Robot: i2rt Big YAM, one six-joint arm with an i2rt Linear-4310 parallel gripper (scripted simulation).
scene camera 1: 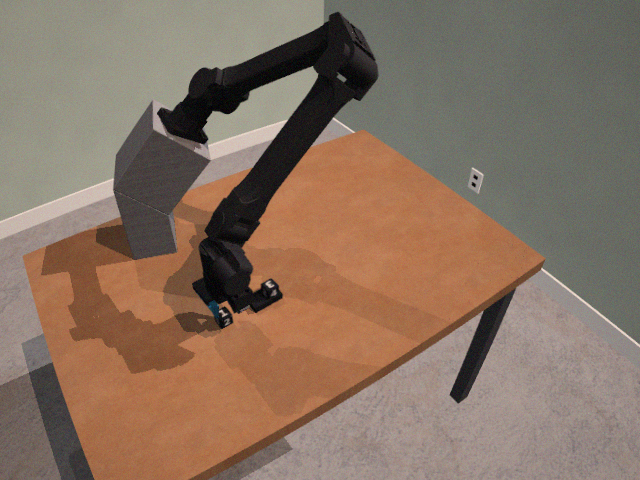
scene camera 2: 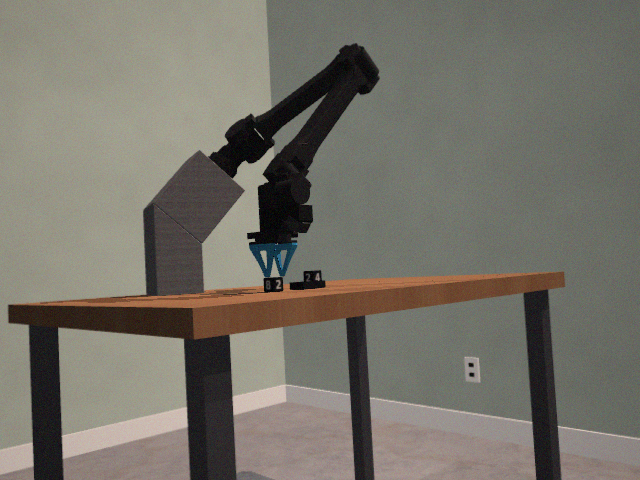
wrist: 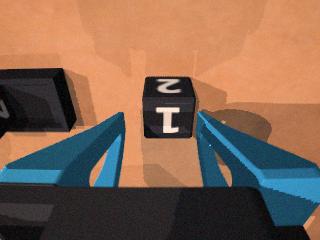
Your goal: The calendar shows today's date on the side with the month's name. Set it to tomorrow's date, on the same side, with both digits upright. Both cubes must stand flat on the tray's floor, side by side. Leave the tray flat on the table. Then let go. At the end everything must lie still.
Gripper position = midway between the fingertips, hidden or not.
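My gripper (scene camera 2: 275, 276), also (wrist: 160, 120).
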